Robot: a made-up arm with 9 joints.
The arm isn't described. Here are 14 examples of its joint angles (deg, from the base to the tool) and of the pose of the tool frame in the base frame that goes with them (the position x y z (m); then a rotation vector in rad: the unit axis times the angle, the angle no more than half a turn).
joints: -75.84 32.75 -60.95 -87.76 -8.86 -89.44 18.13 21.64 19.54
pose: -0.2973 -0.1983 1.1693 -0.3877 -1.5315 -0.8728
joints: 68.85 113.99 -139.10 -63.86 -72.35 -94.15 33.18 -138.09 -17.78
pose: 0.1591 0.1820 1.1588 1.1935 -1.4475 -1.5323
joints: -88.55 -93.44 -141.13 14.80 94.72 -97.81 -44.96 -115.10 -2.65
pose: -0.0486 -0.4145 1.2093 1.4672 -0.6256 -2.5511
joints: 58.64 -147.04 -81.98 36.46 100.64 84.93 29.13 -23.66 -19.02
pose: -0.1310 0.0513 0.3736 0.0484 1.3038 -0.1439
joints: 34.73 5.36 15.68 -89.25 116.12 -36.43 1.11 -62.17 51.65
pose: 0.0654 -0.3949 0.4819 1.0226 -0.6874 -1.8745
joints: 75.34 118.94 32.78 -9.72 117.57 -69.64 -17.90 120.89 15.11
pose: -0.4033 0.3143 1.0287 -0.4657 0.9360 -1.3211
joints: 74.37 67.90 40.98 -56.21 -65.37 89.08 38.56 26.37 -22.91
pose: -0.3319 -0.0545 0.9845 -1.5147 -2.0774 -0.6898
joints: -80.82 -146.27 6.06 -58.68 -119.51 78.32 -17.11 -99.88 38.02
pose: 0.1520 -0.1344 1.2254 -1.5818 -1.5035 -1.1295
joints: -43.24 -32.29 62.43 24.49 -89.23 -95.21 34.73 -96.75 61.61
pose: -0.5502 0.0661 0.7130 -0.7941 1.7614 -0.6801
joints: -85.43 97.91 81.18 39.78 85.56 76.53 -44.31 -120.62 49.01
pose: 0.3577 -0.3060 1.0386 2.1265 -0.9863 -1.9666
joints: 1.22 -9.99 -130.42 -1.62 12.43 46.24 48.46 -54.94 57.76
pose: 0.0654 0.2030 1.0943 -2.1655 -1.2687 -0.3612
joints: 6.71 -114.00 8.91 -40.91 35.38 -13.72 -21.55 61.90 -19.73
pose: 0.1190 0.5488 0.8863 2.9504 -0.0007 -0.7138
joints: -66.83 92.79 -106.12 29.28 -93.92 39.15 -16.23 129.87 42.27
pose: -0.1926 -0.4453 0.7518 -1.3758 -1.6597 0.3579
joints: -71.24 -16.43 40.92 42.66 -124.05 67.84 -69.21 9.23 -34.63
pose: -0.0371 0.6068 0.2853 1.8059 1.0672 0.0371
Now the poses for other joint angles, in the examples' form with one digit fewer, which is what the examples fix.
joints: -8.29 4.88 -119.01 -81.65 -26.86 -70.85 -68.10 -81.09 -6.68
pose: 0.660 -0.137 1.075 0.964 0.486 -0.687
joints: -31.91 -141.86 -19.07 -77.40 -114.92 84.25 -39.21 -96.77 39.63
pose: 0.061 -0.441 0.800 -1.055 -0.588 -1.708
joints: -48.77 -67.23 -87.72 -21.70 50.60 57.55 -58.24 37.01 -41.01
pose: -0.420 0.505 0.573 0.351 0.277 2.964
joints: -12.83 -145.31 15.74 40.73 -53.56 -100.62 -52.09 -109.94 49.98
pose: 0.149 0.307 1.345 -0.294 -2.521 -0.492
